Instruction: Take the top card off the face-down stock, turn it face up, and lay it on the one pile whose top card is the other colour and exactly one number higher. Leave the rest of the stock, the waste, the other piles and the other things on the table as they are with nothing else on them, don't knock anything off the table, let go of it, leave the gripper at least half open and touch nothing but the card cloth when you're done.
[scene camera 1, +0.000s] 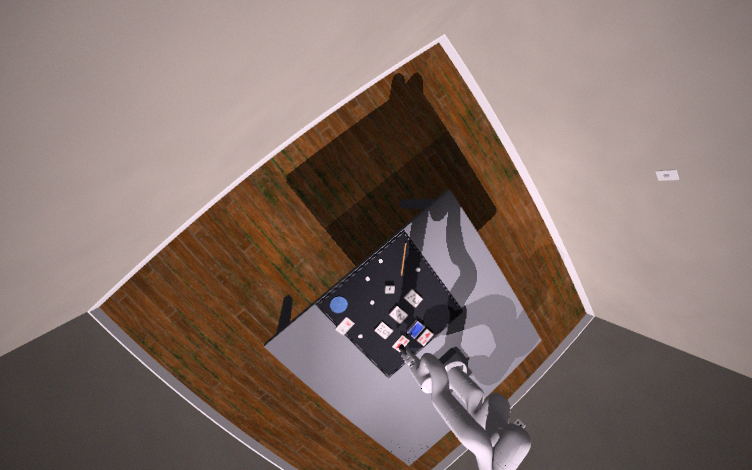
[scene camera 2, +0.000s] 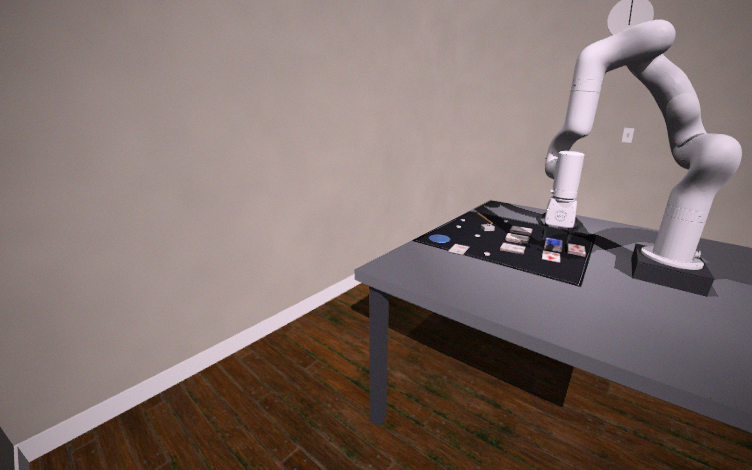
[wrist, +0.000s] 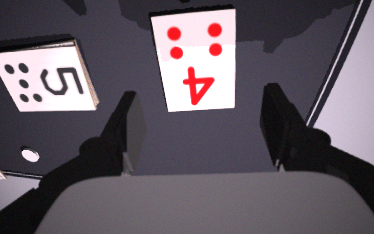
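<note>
The gripper appears at (scene camera 2: 555, 241) and again at (wrist: 201, 106), while a black card cloth (wrist: 119, 51) is visible too.
</note>
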